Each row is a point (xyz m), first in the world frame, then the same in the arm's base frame.
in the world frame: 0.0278 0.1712 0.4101
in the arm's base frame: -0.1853 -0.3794 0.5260
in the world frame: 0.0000 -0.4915 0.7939
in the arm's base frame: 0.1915 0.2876 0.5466
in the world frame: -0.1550 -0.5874 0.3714
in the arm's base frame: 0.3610 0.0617 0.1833
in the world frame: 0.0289 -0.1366 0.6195
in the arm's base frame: -0.0213 -0.0467 0.5583
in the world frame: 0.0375 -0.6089 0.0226
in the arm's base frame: 0.1968 -0.0220 -0.1705
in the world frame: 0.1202 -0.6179 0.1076
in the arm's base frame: 0.1332 0.0669 -0.1238
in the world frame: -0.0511 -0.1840 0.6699
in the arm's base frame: 0.0731 -0.0219 0.5990
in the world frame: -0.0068 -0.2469 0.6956
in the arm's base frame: 0.0684 0.0568 0.5800
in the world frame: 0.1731 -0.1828 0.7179
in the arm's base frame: -0.1181 0.1037 0.5834
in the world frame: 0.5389 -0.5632 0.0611
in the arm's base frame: -0.2550 0.1913 -0.2433
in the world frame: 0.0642 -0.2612 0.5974
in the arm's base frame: 0.0120 0.0467 0.4722
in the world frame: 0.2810 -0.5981 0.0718
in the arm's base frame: -0.0158 0.1060 -0.1854
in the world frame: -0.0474 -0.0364 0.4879
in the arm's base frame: -0.0116 -0.2230 0.5133
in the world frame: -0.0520 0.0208 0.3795
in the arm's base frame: -0.0403 -0.3238 0.4497
